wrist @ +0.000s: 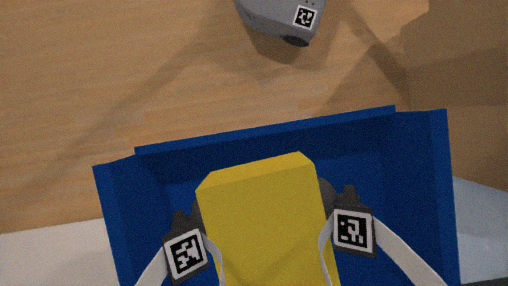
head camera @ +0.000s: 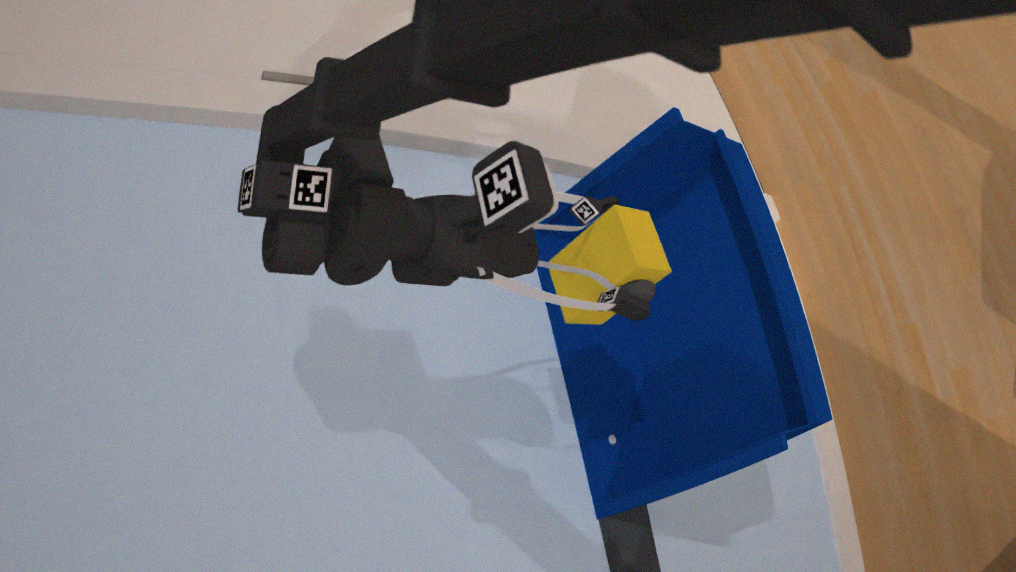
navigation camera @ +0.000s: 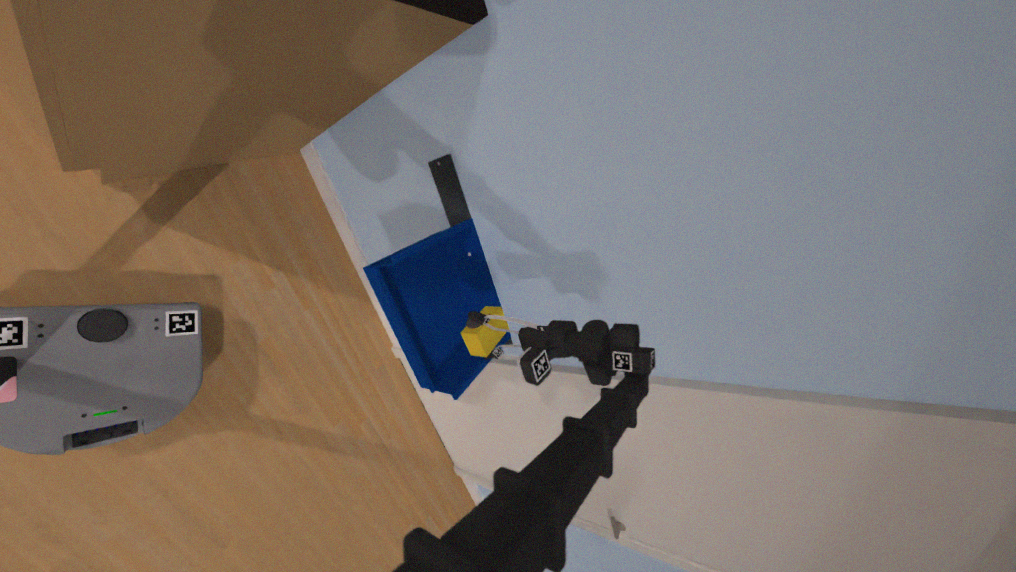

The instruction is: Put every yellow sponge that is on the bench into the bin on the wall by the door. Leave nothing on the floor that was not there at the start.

Observation:
In view: my gripper (head camera: 639,258), a yellow sponge (head camera: 622,245), a blue bin (head camera: 723,371), a wooden cabinet (navigation camera: 128,96) and a door (navigation camera: 712,469).
My gripper shows as well in the wrist view (wrist: 264,203) and in the navigation camera view (navigation camera: 472,335). The blue bin is seen too in the wrist view (wrist: 399,162) and in the navigation camera view (navigation camera: 426,290). The wooden cabinet shows as well in the wrist view (wrist: 448,59).

